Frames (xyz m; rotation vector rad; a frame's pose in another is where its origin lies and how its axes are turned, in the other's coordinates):
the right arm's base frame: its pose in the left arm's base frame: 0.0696 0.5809 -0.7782 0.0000 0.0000 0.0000
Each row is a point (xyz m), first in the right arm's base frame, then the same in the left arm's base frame.
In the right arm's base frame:
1: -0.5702 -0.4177 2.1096
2: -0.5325 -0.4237 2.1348
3: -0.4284 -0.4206 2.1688
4: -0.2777 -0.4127 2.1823
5: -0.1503 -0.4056 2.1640
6: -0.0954 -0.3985 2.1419
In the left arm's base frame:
1: -0.5006 0.1632 1.3314
2: -0.4629 0.1572 1.3566
3: -0.3588 0.1603 1.3906
4: -0.2081 0.1682 1.4041
5: -0.0807 0.1753 1.3858
6: -0.0258 0.1824 1.3637

